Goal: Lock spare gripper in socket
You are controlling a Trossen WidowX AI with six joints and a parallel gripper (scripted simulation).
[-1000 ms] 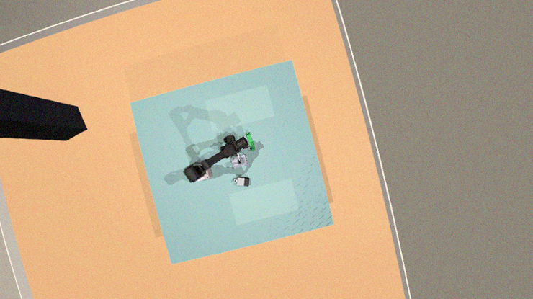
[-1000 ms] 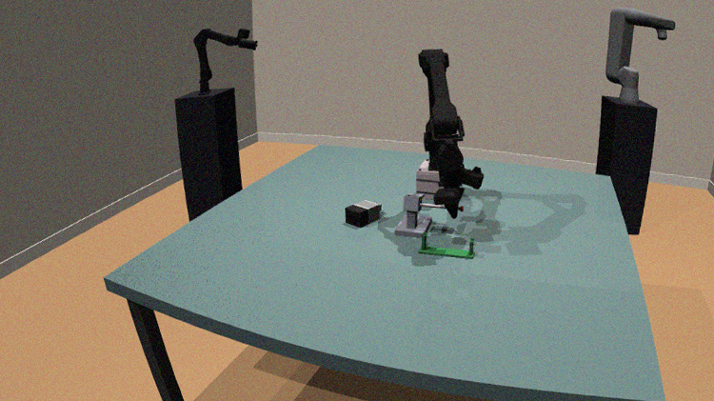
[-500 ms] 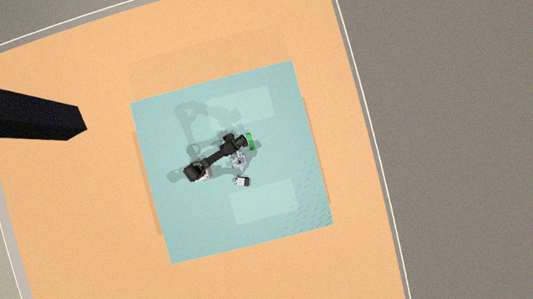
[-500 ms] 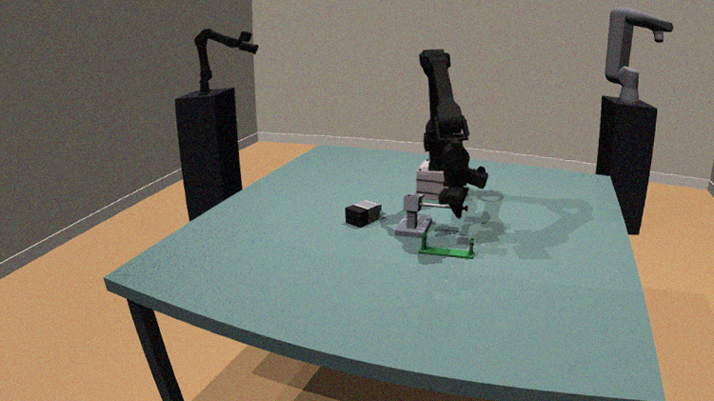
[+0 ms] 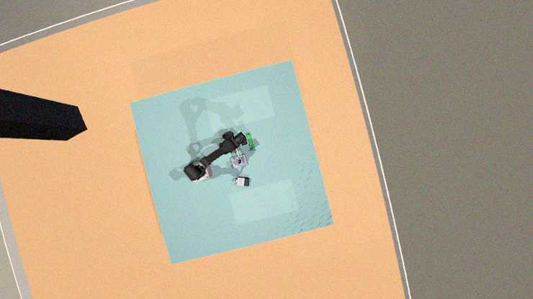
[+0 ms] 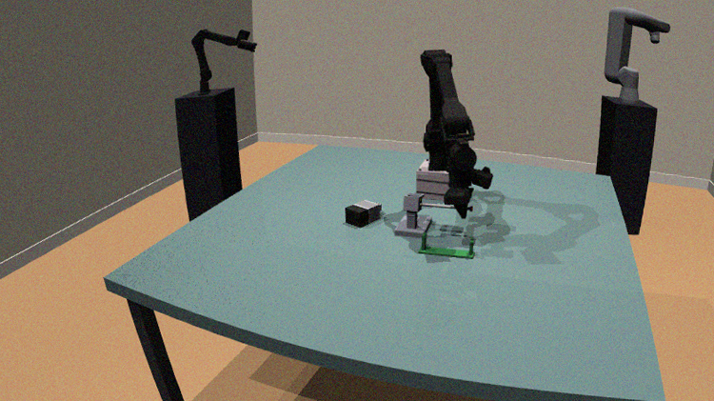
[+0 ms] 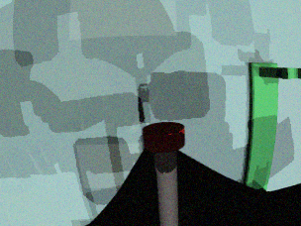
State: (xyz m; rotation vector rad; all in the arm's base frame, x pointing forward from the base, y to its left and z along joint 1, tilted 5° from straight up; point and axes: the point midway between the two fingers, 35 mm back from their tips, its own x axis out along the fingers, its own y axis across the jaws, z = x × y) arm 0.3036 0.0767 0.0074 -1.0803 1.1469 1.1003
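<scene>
My gripper tip is 100 mm short of the green cradle, 40 mm to the left of it and 30 mm above it. Also, from my gripper tip: socket 140 mm to the right, 30 mm behind; then spare gripper 280 mm to the right, 90 mm behind, 30 mm below.
</scene>
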